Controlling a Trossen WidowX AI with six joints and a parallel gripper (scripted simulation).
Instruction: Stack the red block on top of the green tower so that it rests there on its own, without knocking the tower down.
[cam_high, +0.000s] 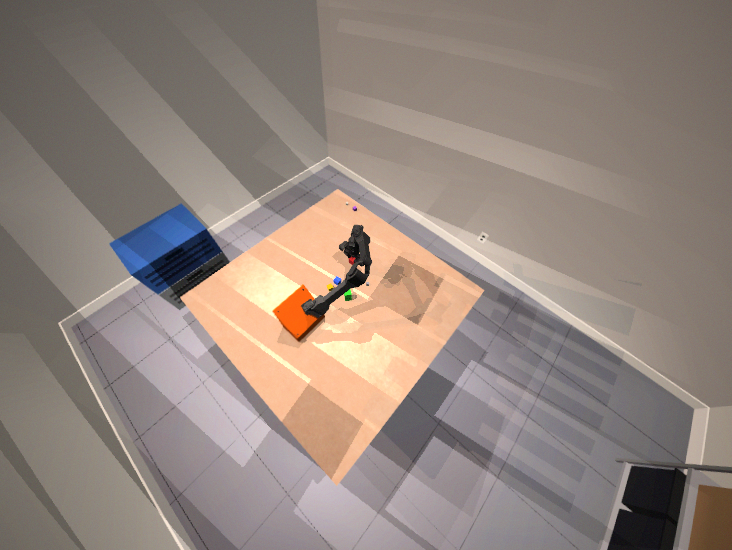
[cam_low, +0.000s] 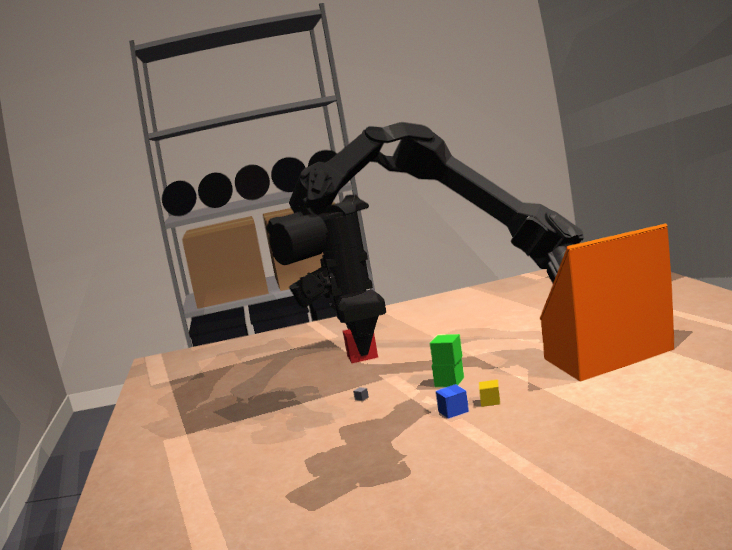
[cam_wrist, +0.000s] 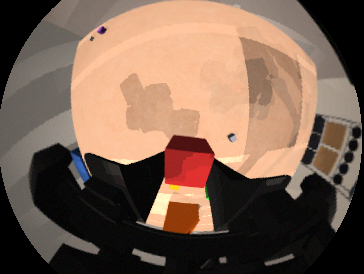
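Now: gripper tip 180 mm past the yellow block, 110 mm above it and 10 mm to the right of it. The rest, counted from my gripper tip: blue block 120 mm behind, 110 mm below, 10 mm to the left; red block 10 mm above; dark grey cube 120 mm to the right, 110 mm below, 10 mm ahead.
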